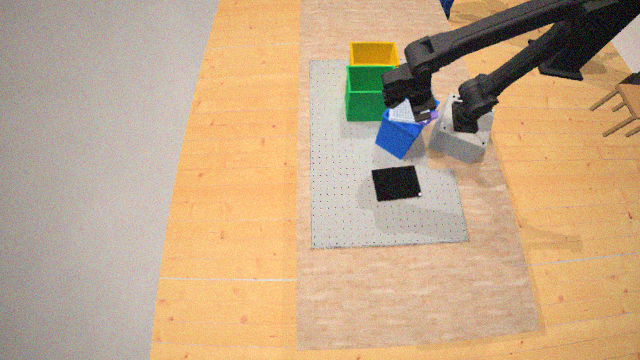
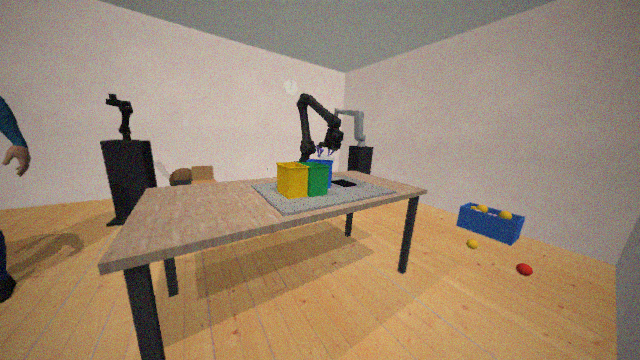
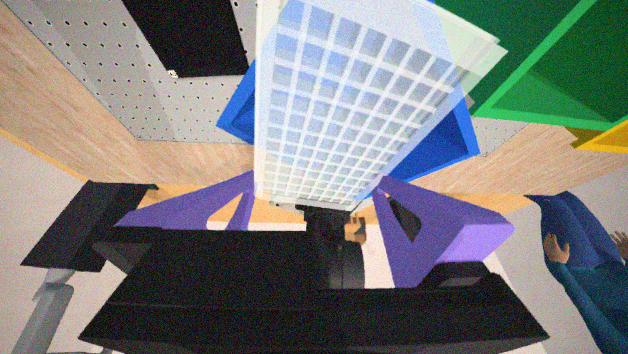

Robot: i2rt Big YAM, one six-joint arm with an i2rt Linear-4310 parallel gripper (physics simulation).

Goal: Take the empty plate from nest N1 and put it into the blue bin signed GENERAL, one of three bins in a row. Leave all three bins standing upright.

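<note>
A clear, white-gridded plate is between the purple fingers of my gripper, which is shut on its near end. The plate lies over the mouth of the blue bin, slanted across it; it hides part of the rim. The blue bin stands turned against the green bin; whether it also tilts I cannot tell. The yellow bin stands upright beyond the green one. The signs GENERAL and N1 are not readable.
A flat black pad lies on the grey perforated board. A grey block stands close beside the blue bin, under the arm. The wooden table carries them.
</note>
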